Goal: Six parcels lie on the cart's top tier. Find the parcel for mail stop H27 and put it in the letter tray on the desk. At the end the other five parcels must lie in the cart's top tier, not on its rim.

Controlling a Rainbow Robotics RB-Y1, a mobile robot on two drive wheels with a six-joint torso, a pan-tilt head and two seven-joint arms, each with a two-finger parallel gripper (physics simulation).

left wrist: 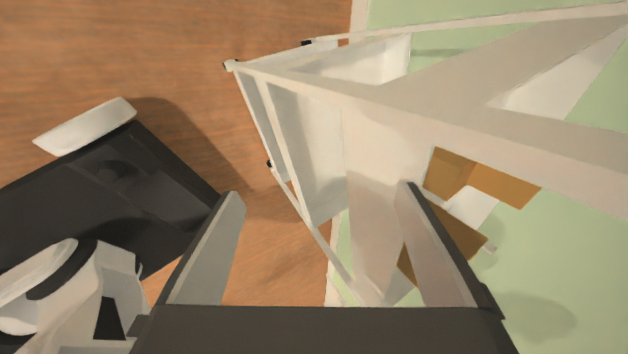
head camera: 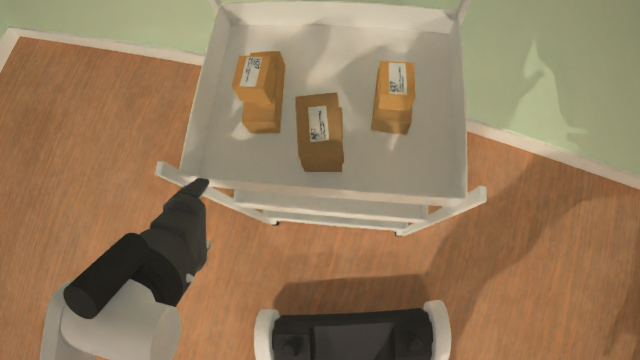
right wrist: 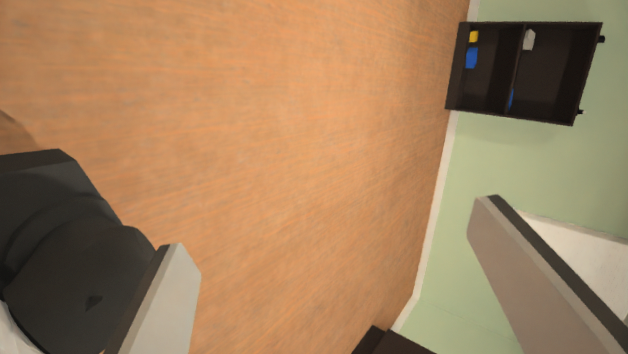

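Pixels of known places: left gripper, between the fingertips: [left wrist: 316,196] [head camera: 203,213]; right gripper, between the fingertips: [right wrist: 329,238]; robot's base, origin of its link: [head camera: 352,331].
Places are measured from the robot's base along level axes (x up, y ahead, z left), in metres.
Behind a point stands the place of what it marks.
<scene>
The H27 parcel [head camera: 250,79] {x 0.766, y 0.520, z 0.123 m} lies on another parcel [head camera: 262,117] {x 0.716, y 0.478, z 0.116 m} at the left of the cart's top tier [head camera: 425,167] {x 0.663, y 0.394, z -0.137 m}; its label is blurred. A middle parcel [head camera: 318,150] {x 0.763, y 0.402, z 0.027 m} lies on another one. At the right, a parcel [head camera: 396,85] {x 0.764, y 0.492, z -0.088 m} labelled K27 lies on a lower parcel [head camera: 391,122] {x 0.708, y 0.457, z -0.082 m}. My left gripper [head camera: 200,184] [left wrist: 316,196] {x 0.696, y 0.336, z 0.218 m} is open and empty by the cart's near left corner, apart from the parcels. Parcels [left wrist: 447,172] {x 0.706, y 0.473, z 0.138 m} show beyond its right finger in the left wrist view. My right gripper [right wrist: 329,238] {x 0.691, y -0.536, z -0.255 m} is open and empty, away from the cart. The desk and letter tray do not show.
The cart's handle bars [head camera: 169,172] {x 0.758, y 0.389, z 0.248 m} [head camera: 475,196] {x 0.766, y 0.326, z -0.177 m} jut out at its near corners. My base [head camera: 352,337] {x 0.191, y 0.023, z -0.001 m} [left wrist: 115,185] {x 0.212, y -0.033, z 0.139 m} stands in front of the cart. A green wall [head camera: 575,90] {x 0.442, y 0.637, z -0.650 m} is behind it. In the right wrist view, a dark shelf unit [right wrist: 453,75] {x 0.032, y -3.481, z 0.706 m} stands against the wall.
</scene>
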